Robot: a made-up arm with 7 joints.
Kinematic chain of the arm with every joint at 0, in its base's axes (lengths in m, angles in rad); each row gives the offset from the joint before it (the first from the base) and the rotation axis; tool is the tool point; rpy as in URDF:
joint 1: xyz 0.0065 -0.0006 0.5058 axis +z
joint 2: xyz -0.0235 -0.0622 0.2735 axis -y
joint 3: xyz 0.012 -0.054 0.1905 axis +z
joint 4: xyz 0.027 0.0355 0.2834 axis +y
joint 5: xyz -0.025 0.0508 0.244 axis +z
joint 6: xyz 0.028 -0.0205 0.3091 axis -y
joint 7: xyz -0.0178 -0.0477 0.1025 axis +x
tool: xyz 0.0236 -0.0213 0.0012 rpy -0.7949 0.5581 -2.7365
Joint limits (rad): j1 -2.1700..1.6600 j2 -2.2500..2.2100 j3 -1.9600..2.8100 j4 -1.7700..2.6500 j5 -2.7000..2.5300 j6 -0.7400..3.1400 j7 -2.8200..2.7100
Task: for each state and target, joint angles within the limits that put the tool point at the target. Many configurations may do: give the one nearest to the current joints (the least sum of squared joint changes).
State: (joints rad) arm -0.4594 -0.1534 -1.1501 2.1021 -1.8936 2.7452 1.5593
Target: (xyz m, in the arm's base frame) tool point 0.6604 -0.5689 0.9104
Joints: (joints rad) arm -0.1633 -0.8788 -1.0007 1.3390 -1.8664 2.4976 1.5131
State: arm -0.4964 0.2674 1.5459 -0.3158 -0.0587 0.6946 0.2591
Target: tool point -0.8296 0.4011 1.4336
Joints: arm -0.7614 0.9114 1.4434 -0.2241 -0.0716 0.6546 0.2511
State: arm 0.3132 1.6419 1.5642 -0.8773 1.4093 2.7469 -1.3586
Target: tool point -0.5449 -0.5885 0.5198
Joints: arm 0.2014 1.8134 1.4213 -1.1838 1.4002 2.8228 -1.3811
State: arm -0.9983 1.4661 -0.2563 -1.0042 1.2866 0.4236 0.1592
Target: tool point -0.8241 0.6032 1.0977
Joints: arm -0.6270 0.9557 -0.1969 -0.7050 1.2807 0.4494 0.1642
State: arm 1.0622 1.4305 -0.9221 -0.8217 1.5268 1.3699 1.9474
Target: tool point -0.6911 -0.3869 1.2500
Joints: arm 0.8454 0.8758 -1.1892 -0.8946 1.5584 1.3900 1.9459
